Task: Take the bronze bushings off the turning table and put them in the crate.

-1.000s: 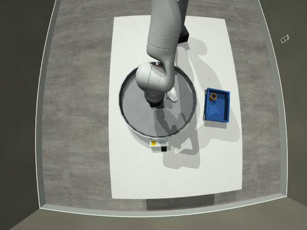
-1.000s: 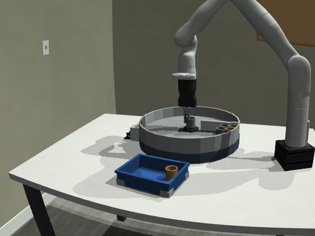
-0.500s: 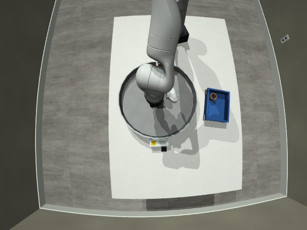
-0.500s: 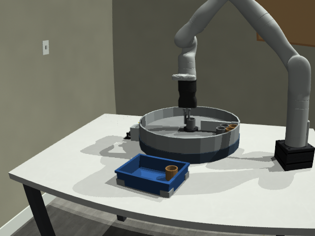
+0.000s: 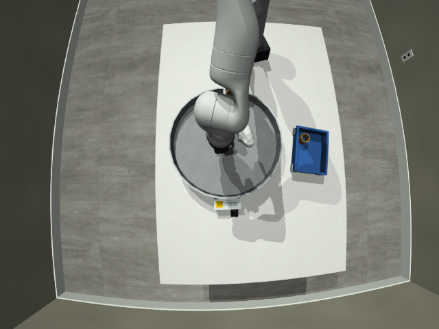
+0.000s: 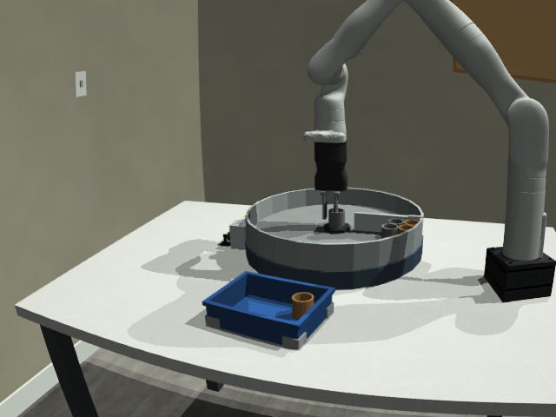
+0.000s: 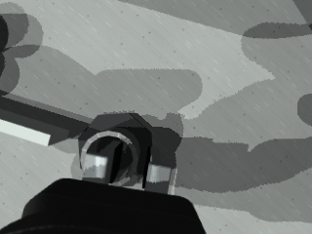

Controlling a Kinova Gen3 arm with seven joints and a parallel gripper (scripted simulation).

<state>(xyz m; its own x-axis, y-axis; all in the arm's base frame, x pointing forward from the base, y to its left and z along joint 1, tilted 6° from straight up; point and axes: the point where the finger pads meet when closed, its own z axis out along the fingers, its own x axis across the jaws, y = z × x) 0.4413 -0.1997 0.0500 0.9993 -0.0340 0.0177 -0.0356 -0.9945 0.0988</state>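
Right now my hand is 20 mm past the round turning table and 40 mm above it. Round my hand: blue crate: 80 mm ahead, 350 mm to the left, 70 mm below.
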